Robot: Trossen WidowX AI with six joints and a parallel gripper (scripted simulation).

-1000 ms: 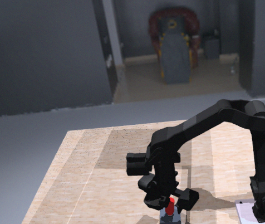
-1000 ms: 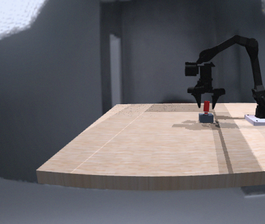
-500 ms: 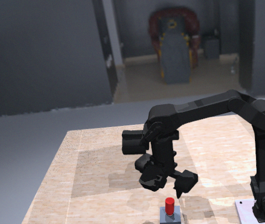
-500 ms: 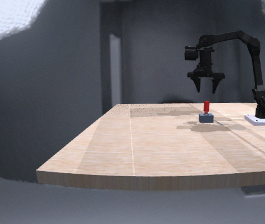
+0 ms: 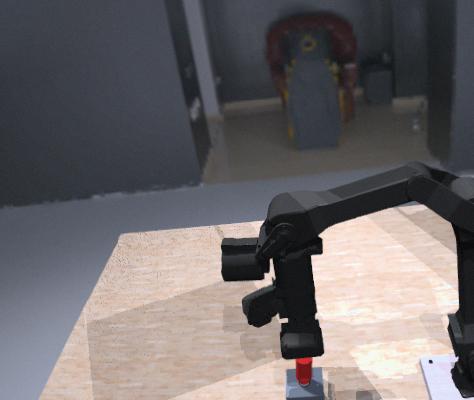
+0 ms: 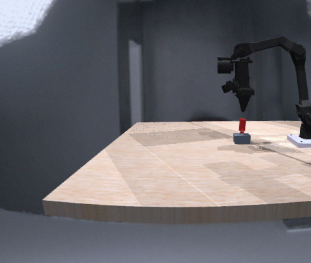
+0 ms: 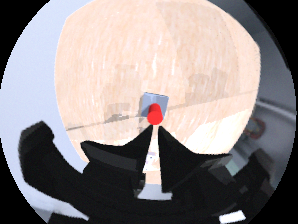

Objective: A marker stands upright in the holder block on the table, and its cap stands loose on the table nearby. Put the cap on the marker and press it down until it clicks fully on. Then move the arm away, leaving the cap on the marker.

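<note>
Now: gripper tip 5 cm above the red cap. The rest, counted from my gripper tip: holder block: 11 cm below.
</note>
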